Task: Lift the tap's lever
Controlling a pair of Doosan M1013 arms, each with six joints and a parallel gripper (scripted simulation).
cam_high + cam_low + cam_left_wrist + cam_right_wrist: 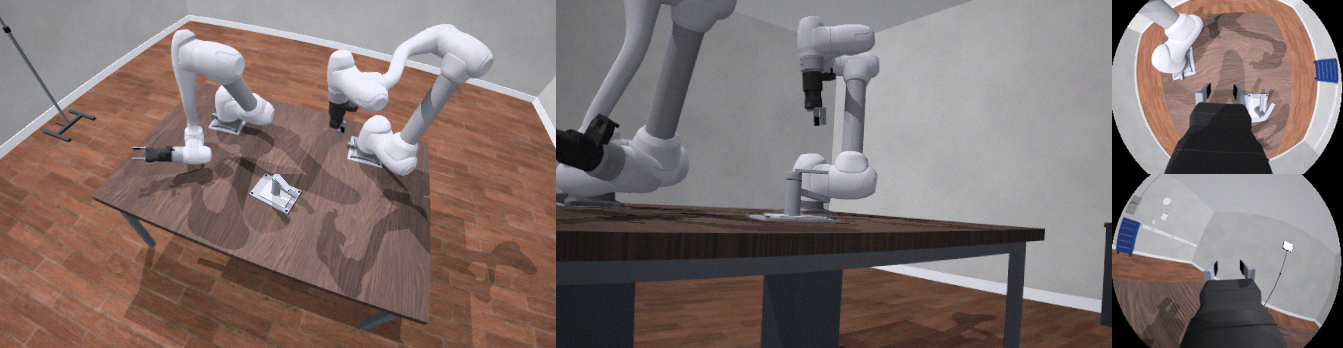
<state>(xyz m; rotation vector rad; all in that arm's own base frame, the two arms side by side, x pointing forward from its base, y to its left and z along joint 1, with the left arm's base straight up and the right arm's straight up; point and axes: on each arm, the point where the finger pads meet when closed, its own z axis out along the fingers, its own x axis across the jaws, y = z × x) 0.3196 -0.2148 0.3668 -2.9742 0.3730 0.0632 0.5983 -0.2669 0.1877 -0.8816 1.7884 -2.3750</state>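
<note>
The flat lever is 22 cm to the right of my left hand, 22 cm below it and 21 cm ahead of it. Round my left hand: pale plate 36 cm below, 26 cm to the right, 18 cm ahead; then tap 26 cm below, 23 cm to the right, 20 cm ahead.
</note>
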